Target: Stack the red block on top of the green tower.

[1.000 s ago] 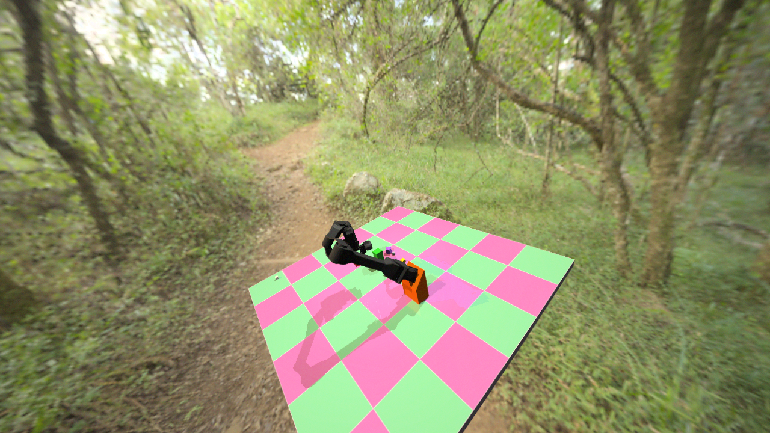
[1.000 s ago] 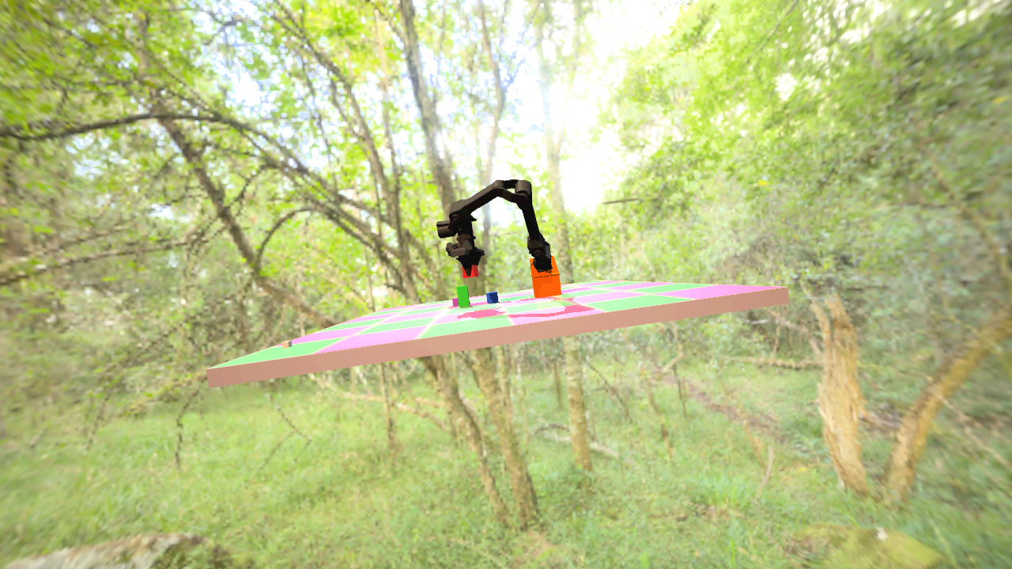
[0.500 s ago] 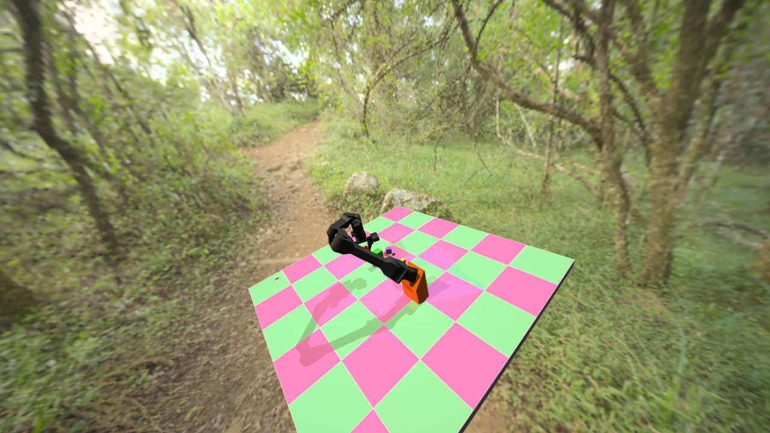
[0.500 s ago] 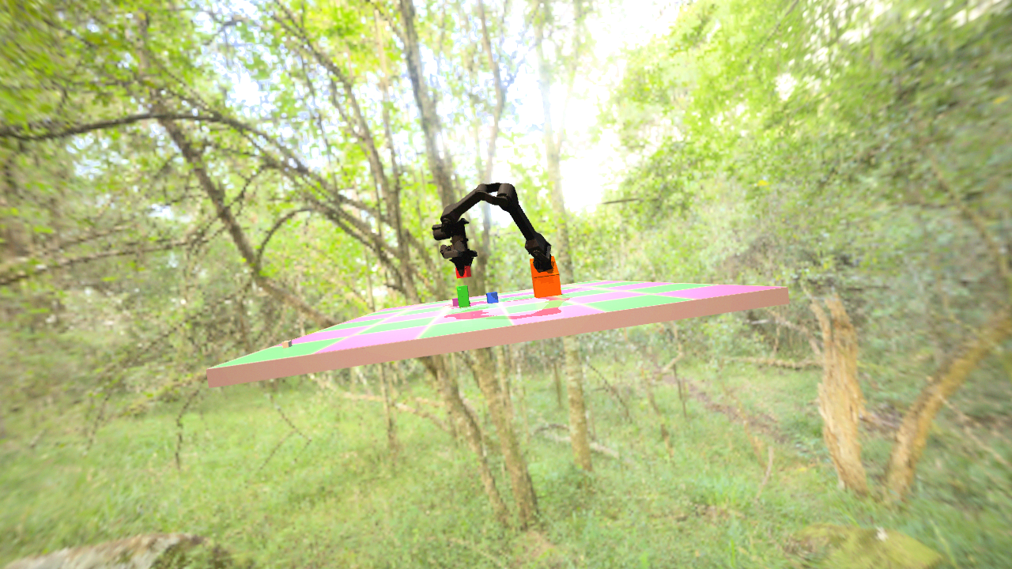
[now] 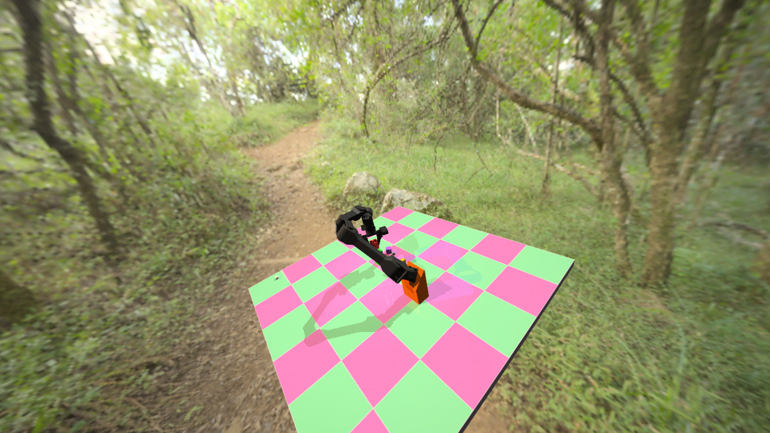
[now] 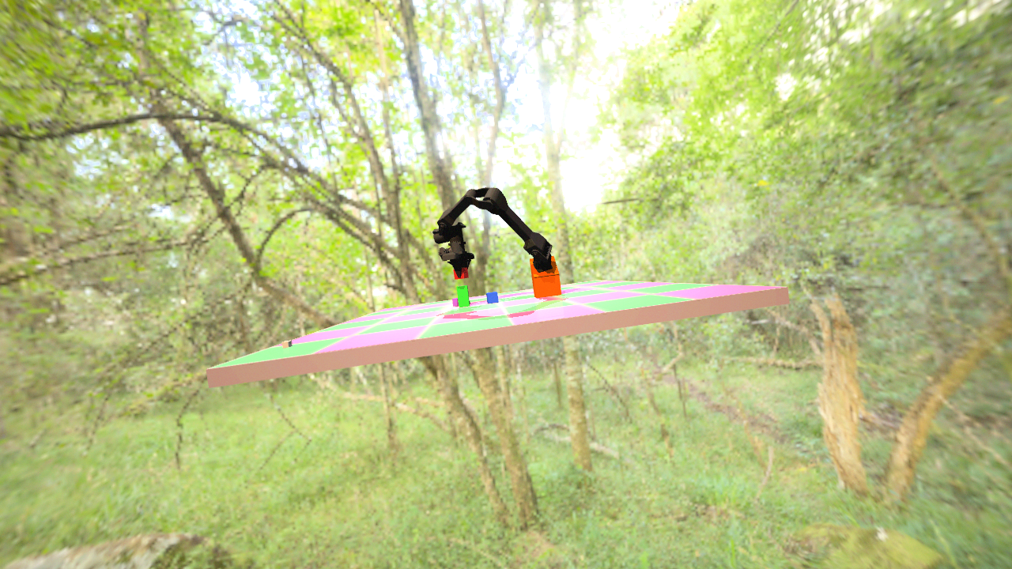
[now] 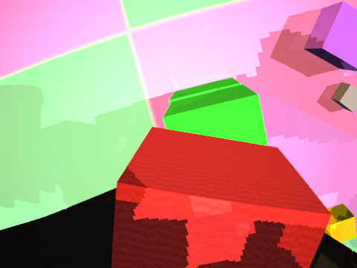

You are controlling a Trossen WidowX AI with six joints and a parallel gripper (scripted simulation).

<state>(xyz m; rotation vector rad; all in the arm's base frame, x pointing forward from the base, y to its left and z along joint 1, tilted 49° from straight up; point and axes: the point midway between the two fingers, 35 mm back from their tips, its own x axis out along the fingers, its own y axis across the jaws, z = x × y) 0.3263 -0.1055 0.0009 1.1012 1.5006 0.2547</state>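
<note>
Right now my gripper tip is 110 mm to the left of the small purple block, 110 mm above it and 30 mm short of it. Round my gripper tip: blue block: 120 mm behind, 100 mm below, 10 mm to the left; then red block: 20 mm above.
</note>
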